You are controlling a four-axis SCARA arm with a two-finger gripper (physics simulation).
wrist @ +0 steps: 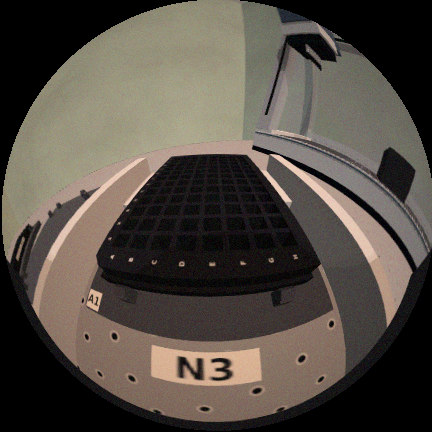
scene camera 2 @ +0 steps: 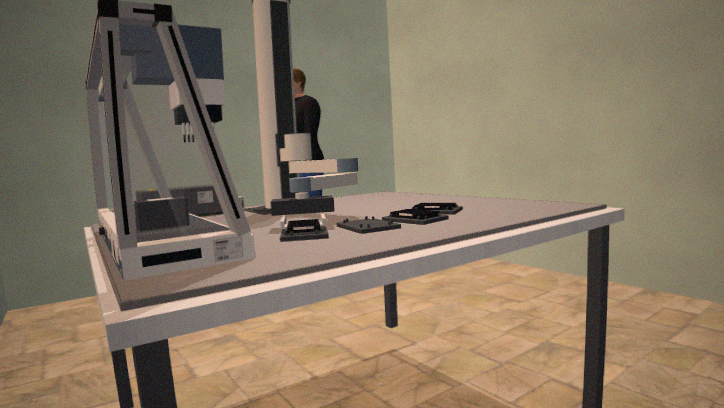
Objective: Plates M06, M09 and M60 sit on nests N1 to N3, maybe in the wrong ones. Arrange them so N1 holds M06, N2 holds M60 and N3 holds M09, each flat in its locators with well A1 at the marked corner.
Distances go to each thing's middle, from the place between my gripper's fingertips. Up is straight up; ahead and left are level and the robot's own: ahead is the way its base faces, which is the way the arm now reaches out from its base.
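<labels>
Nest N3 (wrist: pixel 199 318), my hand 30 mm above it, 20 mm past it, 10 mm to the right of it. Counted from my hand: N3 tag (wrist: pixel 185 366), 30 mm below, 110 mm behind, 60 mm to the left; nest N2 (wrist: pixel 52 227), 30 mm below, 20 mm ahead, 190 mm to the left.
</labels>
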